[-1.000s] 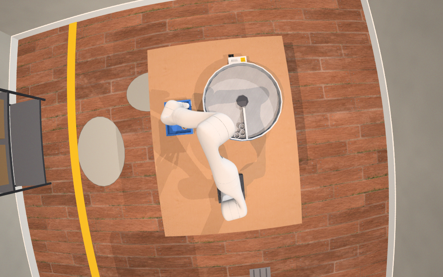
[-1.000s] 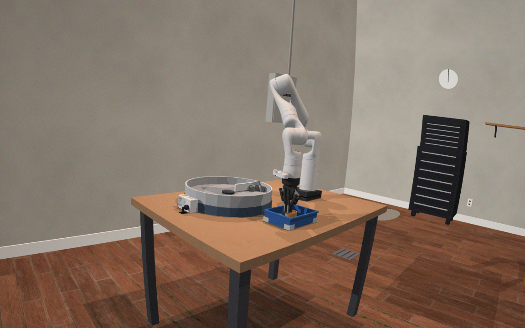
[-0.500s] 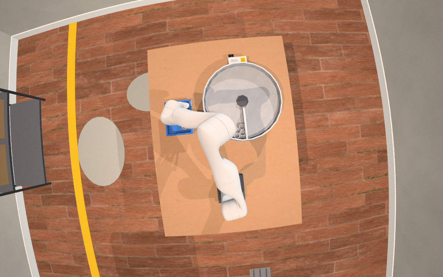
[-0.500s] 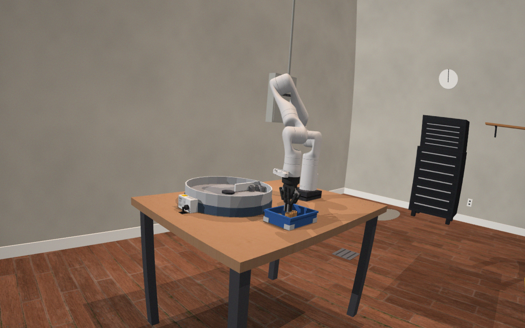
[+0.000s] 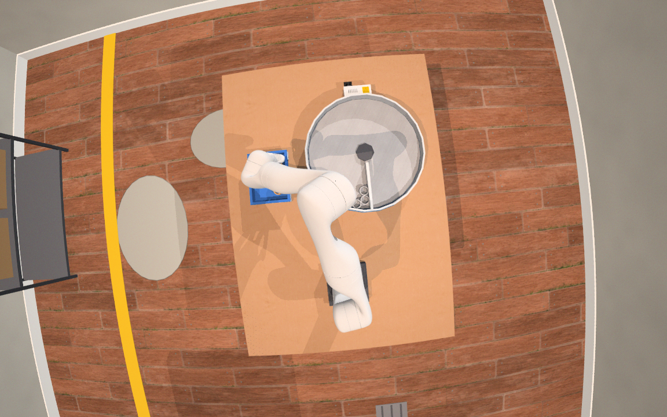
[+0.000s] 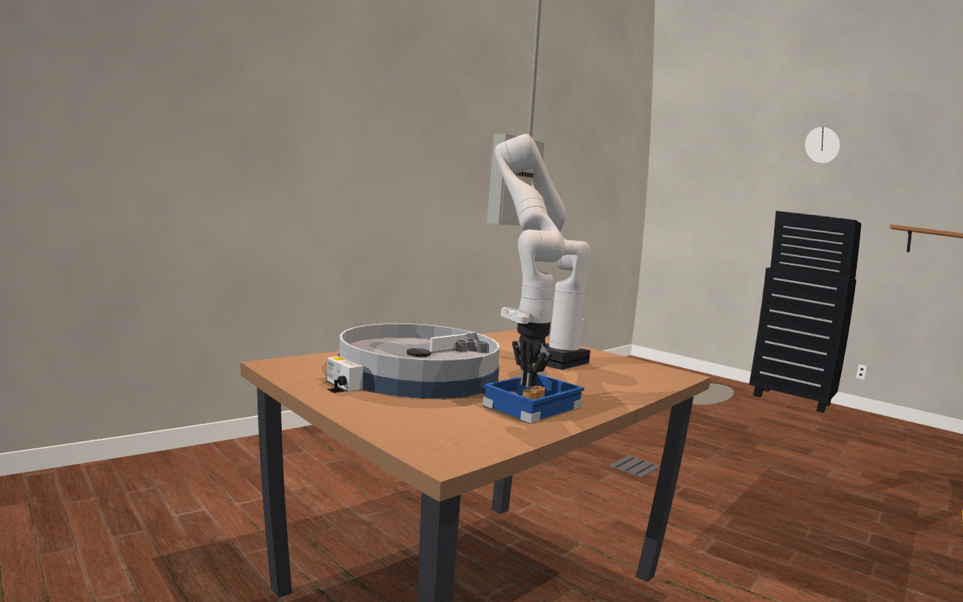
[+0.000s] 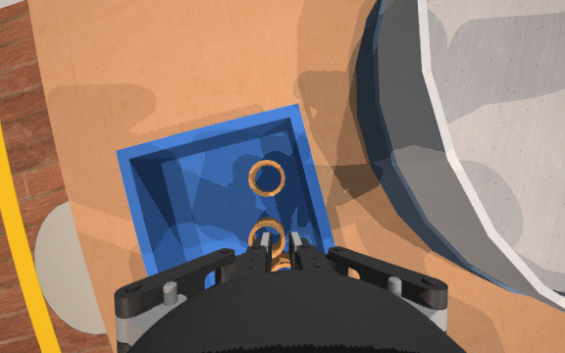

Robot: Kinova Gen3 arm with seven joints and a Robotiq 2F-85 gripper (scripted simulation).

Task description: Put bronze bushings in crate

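The blue crate is 3 cm to the left of my hand, 3 cm below it and 1 cm ahead of it. Also, from my hand: turning table 31 cm to the right, 11 cm ahead, 1 cm below.
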